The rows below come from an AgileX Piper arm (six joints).
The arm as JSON. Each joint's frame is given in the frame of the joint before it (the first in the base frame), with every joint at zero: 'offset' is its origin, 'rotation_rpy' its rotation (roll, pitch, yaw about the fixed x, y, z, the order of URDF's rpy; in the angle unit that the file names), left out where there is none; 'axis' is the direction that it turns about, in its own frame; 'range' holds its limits. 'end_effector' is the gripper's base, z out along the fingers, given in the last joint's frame.
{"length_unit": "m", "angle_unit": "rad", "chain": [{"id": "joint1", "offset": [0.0, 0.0, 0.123], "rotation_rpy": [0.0, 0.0, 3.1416], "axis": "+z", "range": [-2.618, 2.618]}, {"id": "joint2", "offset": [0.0, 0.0, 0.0], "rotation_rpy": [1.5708, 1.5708, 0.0], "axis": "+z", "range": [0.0, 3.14]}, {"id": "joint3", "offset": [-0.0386, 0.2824, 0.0], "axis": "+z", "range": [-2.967, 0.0]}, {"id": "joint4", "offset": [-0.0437, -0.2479, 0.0], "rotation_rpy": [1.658, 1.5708, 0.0], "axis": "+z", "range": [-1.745, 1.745]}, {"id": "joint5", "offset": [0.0, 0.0, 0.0], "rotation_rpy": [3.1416, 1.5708, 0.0], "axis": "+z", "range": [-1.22, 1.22]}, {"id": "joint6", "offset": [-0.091, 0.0, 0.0], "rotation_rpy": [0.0, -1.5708, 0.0], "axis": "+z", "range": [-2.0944, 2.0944]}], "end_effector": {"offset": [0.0, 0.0, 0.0], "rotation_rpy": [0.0, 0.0, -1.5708]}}
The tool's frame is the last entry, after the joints.
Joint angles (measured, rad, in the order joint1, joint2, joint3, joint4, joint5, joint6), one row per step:
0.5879 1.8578 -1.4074 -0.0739 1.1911 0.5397
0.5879 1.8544 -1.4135 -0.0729 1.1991 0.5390
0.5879 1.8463 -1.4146 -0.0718 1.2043 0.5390
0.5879 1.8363 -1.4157 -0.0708 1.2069 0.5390
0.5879 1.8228 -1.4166 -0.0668 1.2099 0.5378
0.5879 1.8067 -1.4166 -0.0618 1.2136 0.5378
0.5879 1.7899 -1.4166 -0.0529 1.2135 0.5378
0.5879 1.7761 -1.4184 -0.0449 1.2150 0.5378
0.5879 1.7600 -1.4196 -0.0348 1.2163 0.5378
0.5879 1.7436 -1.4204 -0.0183 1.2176 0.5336
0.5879 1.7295 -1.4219 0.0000 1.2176 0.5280
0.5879 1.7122 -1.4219 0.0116 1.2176 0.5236
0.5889 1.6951 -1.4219 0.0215 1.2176 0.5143
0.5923 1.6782 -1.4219 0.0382 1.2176 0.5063
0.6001 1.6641 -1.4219 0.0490 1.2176 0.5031
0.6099 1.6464 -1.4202 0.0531 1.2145 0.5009
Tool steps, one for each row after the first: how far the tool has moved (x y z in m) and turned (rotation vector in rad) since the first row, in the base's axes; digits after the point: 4 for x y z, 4 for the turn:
-0.0001 0.0000 0.0027 0.0014 -0.0008 -0.0002
-0.0011 -0.0006 0.0059 0.0044 -0.0037 -0.0009
-0.0021 -0.0012 0.0097 0.0098 -0.0103 -0.0014
-0.0037 -0.0018 0.0147 0.0192 -0.0176 -0.0017
-0.0058 -0.0027 0.0204 0.0300 -0.0254 -0.0035
-0.0080 -0.0032 0.0263 0.0464 -0.0347 -0.0061
-0.0097 -0.0036 0.0316 0.0606 -0.0422 -0.0085
-0.0120 -0.0041 0.0375 0.0776 -0.0501 -0.0113
-0.0147 -0.0042 0.0433 0.0993 -0.0545 -0.0115
-0.0172 -0.0039 0.0486 0.1222 -0.0578 -0.0105
-0.0199 -0.0046 0.0545 0.1408 -0.0660 -0.0086
-0.0228 -0.0051 0.0603 0.1576 -0.0751 -0.0002
-0.0265 -0.0045 0.0661 0.1799 -0.0803 0.0077
-0.0305 -0.0029 0.0709 0.1966 -0.0857 0.0168
-0.0350 -0.0017 0.0764 0.2108 -0.0985 0.0287

